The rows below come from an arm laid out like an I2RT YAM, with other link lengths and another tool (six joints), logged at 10 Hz.
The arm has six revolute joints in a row. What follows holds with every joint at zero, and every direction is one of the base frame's. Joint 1 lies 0.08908 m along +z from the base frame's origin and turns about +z. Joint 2 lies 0.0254 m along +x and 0.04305 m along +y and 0.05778 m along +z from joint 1 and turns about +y. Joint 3 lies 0.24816 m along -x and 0.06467 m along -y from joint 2 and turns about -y. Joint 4 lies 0.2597 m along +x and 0.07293 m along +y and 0.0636 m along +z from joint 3 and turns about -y. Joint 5 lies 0.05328 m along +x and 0.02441 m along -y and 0.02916 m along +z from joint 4 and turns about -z. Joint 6 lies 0.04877 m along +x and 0.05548 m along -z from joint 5 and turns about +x. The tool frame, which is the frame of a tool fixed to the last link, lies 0.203 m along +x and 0.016 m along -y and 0.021 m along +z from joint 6; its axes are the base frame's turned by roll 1.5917, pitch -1.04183 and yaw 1.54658 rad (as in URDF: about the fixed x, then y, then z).
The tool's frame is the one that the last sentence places.
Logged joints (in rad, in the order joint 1, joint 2, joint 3, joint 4, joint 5, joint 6), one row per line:
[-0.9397 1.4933 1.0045 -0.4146 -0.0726 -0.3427]
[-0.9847 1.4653 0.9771 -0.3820 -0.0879 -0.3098]
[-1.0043 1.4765 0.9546 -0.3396 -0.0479 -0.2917]
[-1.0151 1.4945 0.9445 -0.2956 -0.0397 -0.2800]
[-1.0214 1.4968 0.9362 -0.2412 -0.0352 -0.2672]
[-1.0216 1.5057 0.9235 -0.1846 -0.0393 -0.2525]
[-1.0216 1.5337 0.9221 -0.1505 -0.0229 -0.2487]
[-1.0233 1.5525 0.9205 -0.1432 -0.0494 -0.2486]
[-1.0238 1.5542 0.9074 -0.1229 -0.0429 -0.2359]
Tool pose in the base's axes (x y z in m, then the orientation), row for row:
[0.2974 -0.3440 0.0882 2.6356 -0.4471 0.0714]
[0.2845 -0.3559 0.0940 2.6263 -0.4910 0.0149]
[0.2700 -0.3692 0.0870 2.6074 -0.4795 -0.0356]
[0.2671 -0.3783 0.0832 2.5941 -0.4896 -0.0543]
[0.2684 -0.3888 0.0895 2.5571 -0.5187 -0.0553]
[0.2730 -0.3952 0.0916 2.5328 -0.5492 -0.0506]
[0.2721 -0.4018 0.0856 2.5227 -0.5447 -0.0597]
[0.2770 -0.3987 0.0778 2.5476 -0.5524 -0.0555]
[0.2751 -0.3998 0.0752 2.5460 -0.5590 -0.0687]
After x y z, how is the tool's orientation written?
As angles about the fixed x, y, z axes (roll, pitch, yaw), in radians.
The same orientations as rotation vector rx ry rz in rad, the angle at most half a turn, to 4 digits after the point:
[2.5926 -0.0597 0.6121]
[2.5611 -0.1499 0.6464]
[2.5340 -0.2149 0.6078]
[2.5134 -0.2450 0.6099]
[2.4688 -0.2659 0.6359]
[2.4375 -0.2780 0.6688]
[2.4266 -0.2899 0.6563]
[2.4491 -0.2811 0.6750]
[2.4414 -0.2999 0.6770]

